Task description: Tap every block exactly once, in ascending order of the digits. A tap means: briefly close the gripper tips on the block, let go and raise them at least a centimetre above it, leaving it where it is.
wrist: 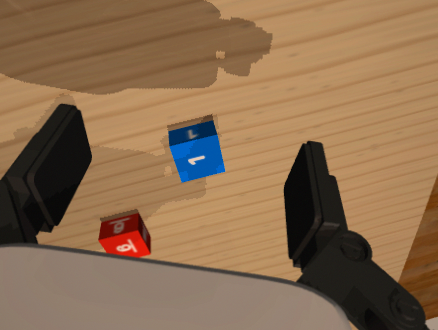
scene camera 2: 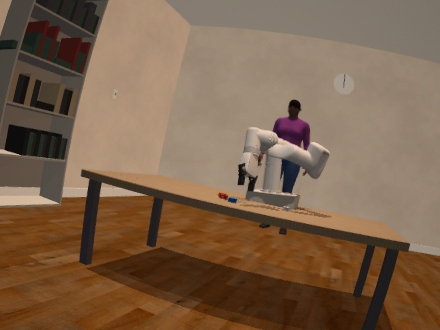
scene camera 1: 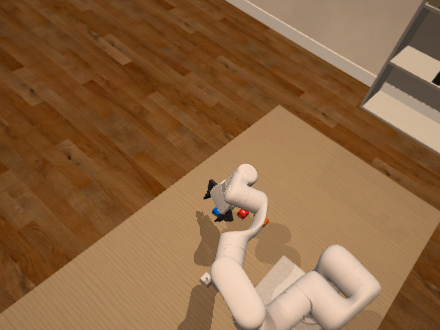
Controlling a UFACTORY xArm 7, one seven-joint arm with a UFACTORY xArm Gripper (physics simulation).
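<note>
The blue block point(scene camera 1: 216, 212) point(scene camera 2: 232, 200) point(wrist: 197, 157) shows a 1 and lies on the table below my gripper. The red block point(scene camera 1: 243, 213) point(wrist: 125, 240), beside it, shows an underlined digit that looks like a 6; its lower edge is hidden in the wrist view. The orange block point(scene camera 1: 265, 222) is partly hidden behind the arm. The white block point(scene camera 1: 205, 278) point(scene camera 2: 286, 208) lies apart, near the arm's base; its digit and the orange block's are unreadable. My gripper point(scene camera 1: 216, 203) point(scene camera 2: 246, 186) point(wrist: 190, 148) is wide open and empty, above the table.
The wooden table point(scene camera 1: 310, 150) point(scene camera 2: 130, 181) carries the arm's base plate point(scene camera 1: 281, 271) point(scene camera 2: 260, 198). A bookshelf point(scene camera 1: 390, 75) point(scene camera 2: 94, 55) stands beyond the table. A person in a purple top point(scene camera 2: 291, 129) stands behind the arm.
</note>
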